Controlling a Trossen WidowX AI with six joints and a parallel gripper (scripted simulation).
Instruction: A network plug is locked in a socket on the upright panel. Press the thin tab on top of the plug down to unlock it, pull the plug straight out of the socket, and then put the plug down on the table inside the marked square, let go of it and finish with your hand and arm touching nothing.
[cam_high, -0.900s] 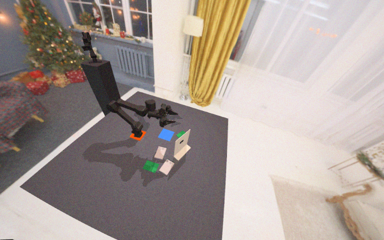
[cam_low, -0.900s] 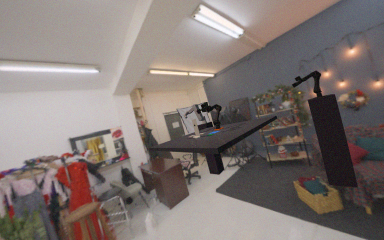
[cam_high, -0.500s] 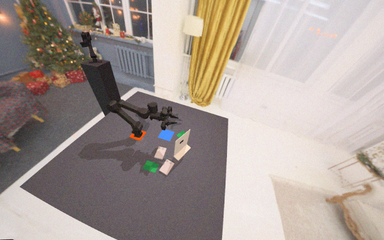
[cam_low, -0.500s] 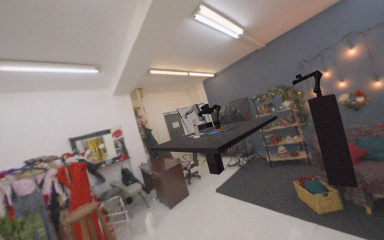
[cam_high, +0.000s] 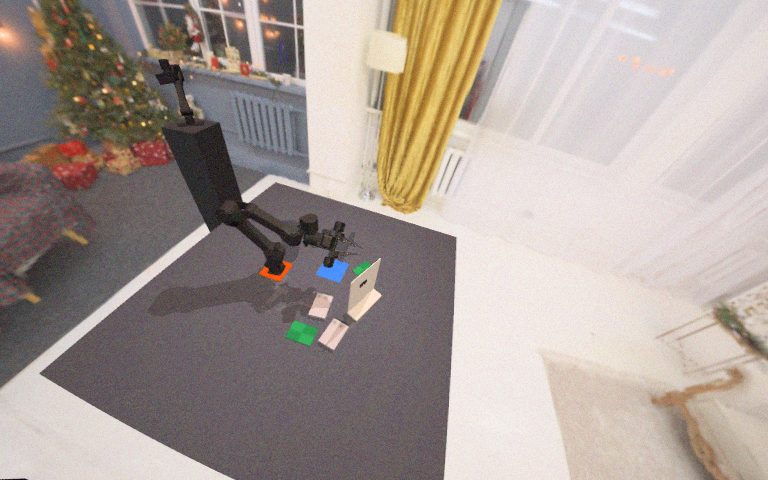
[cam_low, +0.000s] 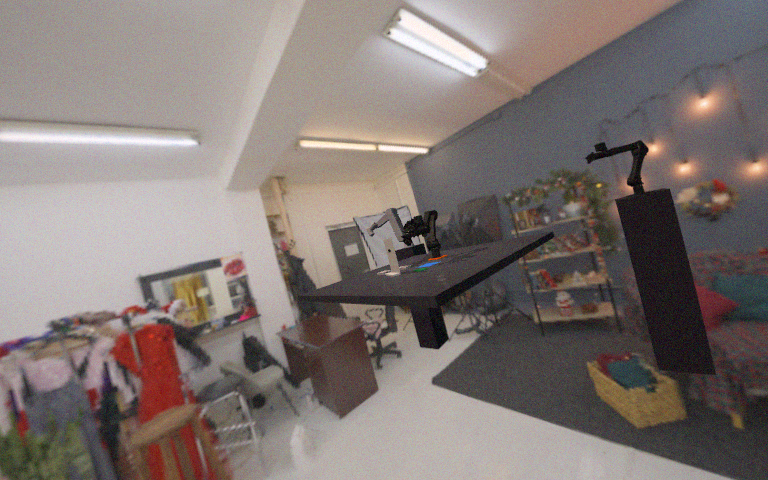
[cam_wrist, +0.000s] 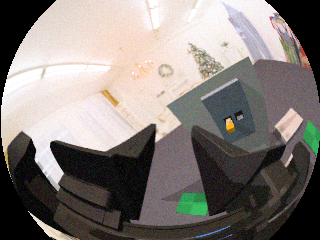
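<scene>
The upright panel lies 130 mm below my gripper tip, 90 mm to the right of it and 70 mm ahead of it. Round my gripper tip: marked square (230 mm below, 110 mm behind, 60 mm to the left).
</scene>
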